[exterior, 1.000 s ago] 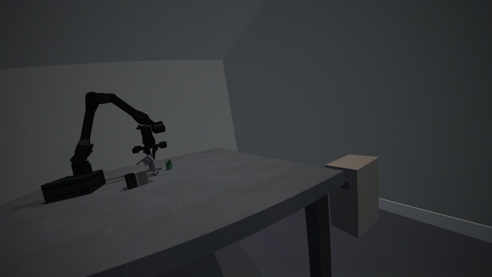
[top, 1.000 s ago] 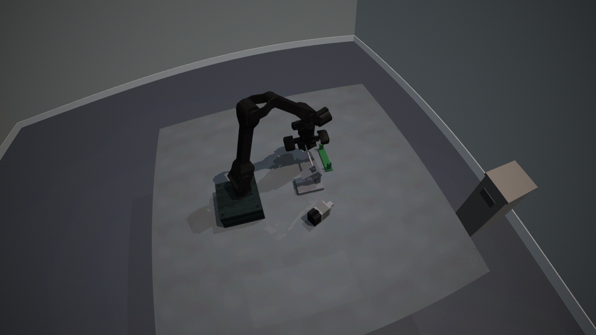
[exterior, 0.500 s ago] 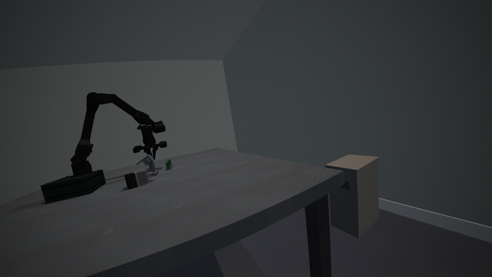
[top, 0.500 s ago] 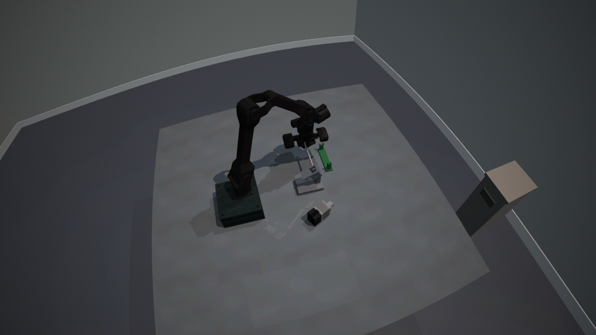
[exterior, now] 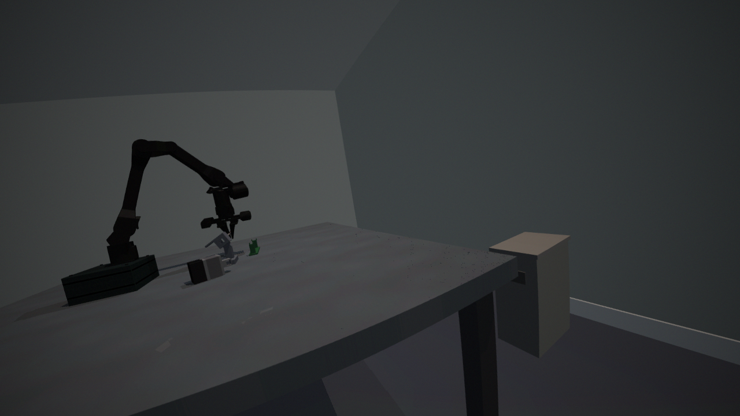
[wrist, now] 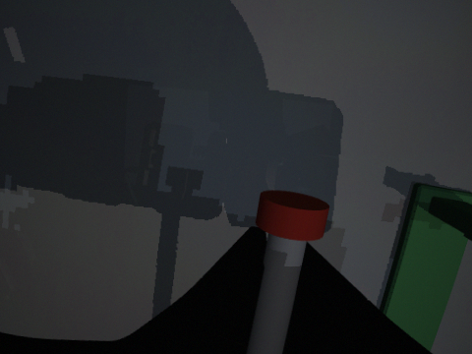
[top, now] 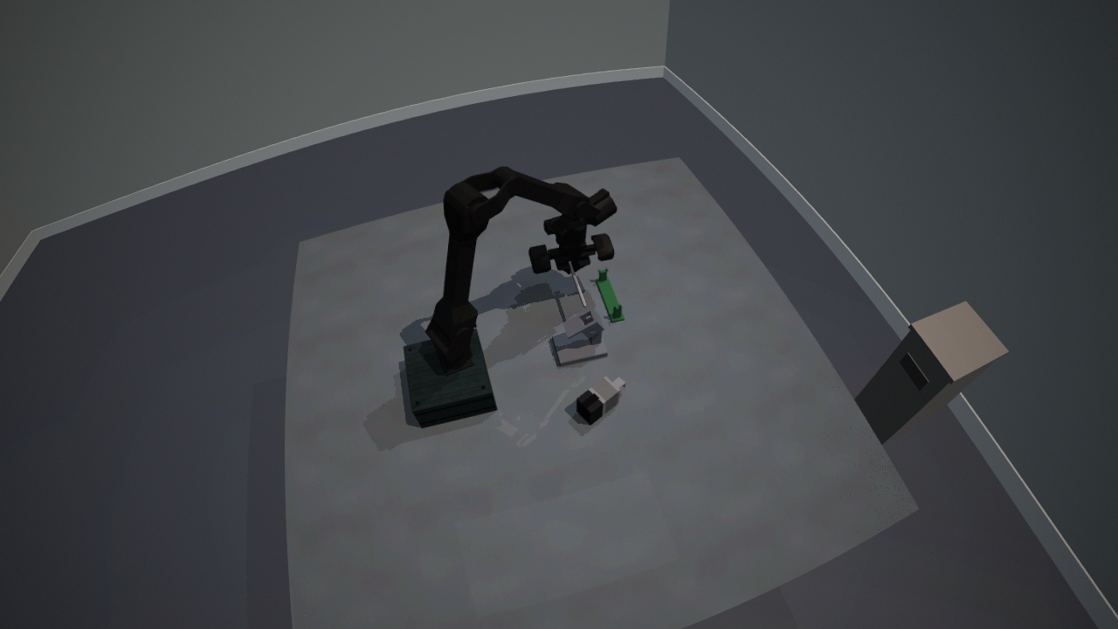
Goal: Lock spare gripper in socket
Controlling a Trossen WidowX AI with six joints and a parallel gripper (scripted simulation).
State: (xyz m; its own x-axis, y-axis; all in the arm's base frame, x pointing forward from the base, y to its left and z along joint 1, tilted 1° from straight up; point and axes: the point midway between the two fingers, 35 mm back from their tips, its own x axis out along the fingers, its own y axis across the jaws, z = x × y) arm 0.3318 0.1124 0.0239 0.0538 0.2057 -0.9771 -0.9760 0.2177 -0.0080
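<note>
Right now the green pin rack is 7 cm ahead of my gripper tip, 7 cm to the right of it and 4 cm below it. From my gripper tip the other things lie so: grey mount (5 cm behind, 16 cm to the right, 1 cm below); spare gripper (8 cm behind, 32 cm to the right, 4 cm below).
</note>
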